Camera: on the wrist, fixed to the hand. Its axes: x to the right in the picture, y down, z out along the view.
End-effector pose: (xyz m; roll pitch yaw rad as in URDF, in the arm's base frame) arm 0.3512 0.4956 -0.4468 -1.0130 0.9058 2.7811
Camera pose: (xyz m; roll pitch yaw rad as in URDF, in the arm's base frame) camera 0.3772 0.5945 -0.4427 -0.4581 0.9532 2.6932
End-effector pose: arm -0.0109 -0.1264 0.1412 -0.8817 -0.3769 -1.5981
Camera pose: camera -0.1132 -0.1276 0.1400 -0.2404 -0.3211 -1.6445
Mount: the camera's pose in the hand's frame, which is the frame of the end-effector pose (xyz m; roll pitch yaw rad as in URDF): 0.0033 -0.0630 -0.0806 0.6259 0.0692 0.0148
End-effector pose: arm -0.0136 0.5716 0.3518 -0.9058 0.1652 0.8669
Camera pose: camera 0.0665 0.5079 0.3511 -0.2893 0.2193 0.8205
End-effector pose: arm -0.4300 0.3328 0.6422 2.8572 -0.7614 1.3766
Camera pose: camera -0.5190 0.3108 0.6877 -2.8062 -0.8320 1.3844
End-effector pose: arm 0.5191 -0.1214 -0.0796 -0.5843 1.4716 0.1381
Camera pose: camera 0.5008 -0.2219 -0.0861 -0.6174 1.5286 -0.5217
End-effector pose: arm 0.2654 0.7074 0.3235 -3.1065 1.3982 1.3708
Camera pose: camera 0.2228 0.7998 0.3345 -2.5514 1.3290 1.2990
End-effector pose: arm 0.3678 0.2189 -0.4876 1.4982 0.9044 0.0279
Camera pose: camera 0.3138 0.2932 -0.5326 2.2110 0.8916 0.1396
